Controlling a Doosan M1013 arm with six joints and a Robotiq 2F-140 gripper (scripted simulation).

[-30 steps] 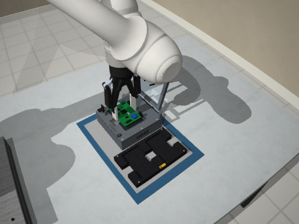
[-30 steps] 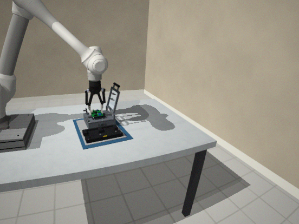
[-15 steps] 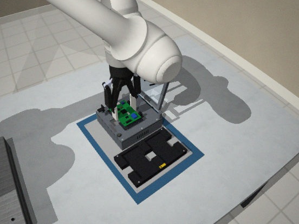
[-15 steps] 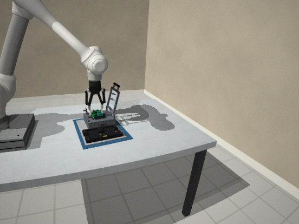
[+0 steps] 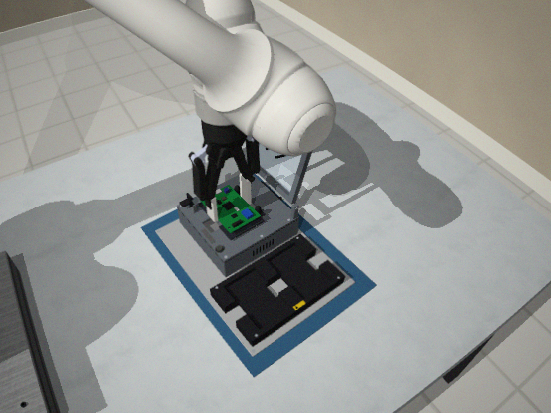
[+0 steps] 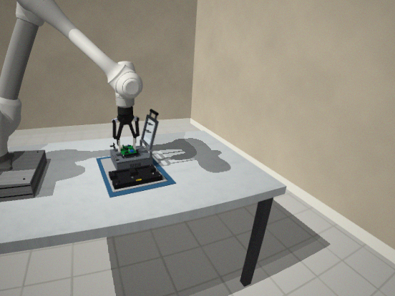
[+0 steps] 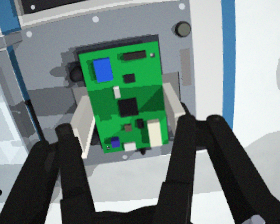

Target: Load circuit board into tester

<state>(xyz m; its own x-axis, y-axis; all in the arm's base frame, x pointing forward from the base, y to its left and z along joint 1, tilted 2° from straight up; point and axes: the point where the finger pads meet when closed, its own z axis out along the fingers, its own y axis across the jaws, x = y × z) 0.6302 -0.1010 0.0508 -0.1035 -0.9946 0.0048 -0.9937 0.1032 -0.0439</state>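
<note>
The green circuit board is 20 mm below my hand. Round my hand: latch hook: 60 mm to the left, 50 mm behind, 20 mm below; then tester lid: 120 mm ahead, 80 mm above, 10 mm to the right.
</note>
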